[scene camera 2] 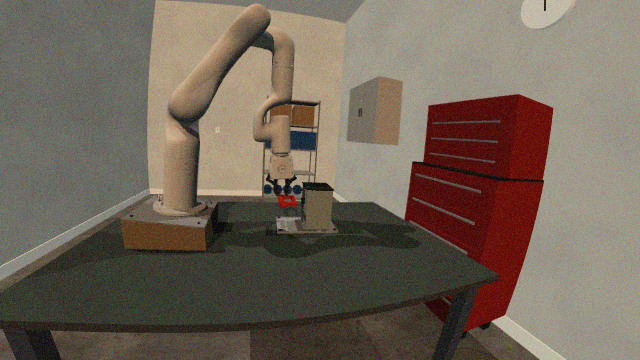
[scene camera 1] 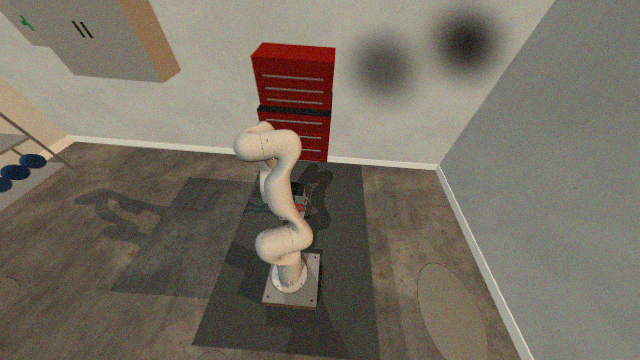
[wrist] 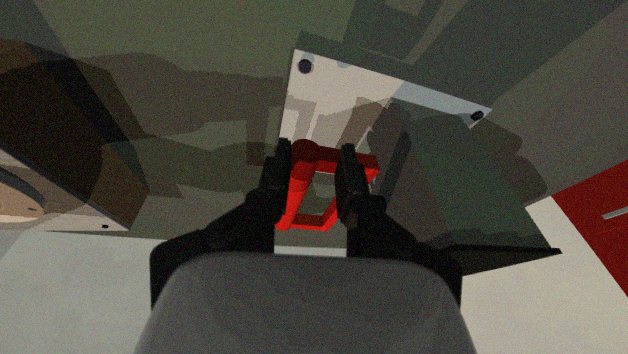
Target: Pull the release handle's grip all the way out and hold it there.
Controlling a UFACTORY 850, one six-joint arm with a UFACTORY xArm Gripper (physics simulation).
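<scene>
The red release handle (scene camera 1: 298, 207) (scene camera 2: 287, 205) (wrist: 370, 159) is a rectangular loop with a thick round grip bar (wrist: 298, 186) along the side away from the box. It stands out from the side of a pale box (scene camera 2: 317, 210) with a dark lid, above a light base plate (scene camera 2: 287, 225) (wrist: 330, 75). My gripper (scene camera 2: 283, 193) (wrist: 314, 156) points down at the handle, its fingers partly closed on either side of the grip bar. The left finger in the wrist view is close against the bar; a gap shows between the bar and the other finger, over the loop. The arm hides my gripper in scene camera 1.
The robot's base block (scene camera 1: 310, 295) (scene camera 2: 165, 235) stands on the dark green table (scene camera 2: 240, 290). A red tool cabinet (scene camera 1: 295, 90) (scene camera 2: 470, 140) stands beyond the table. A shelf rack (scene camera 2: 319, 117) and a wall cabinet (scene camera 2: 387, 112) are farther back.
</scene>
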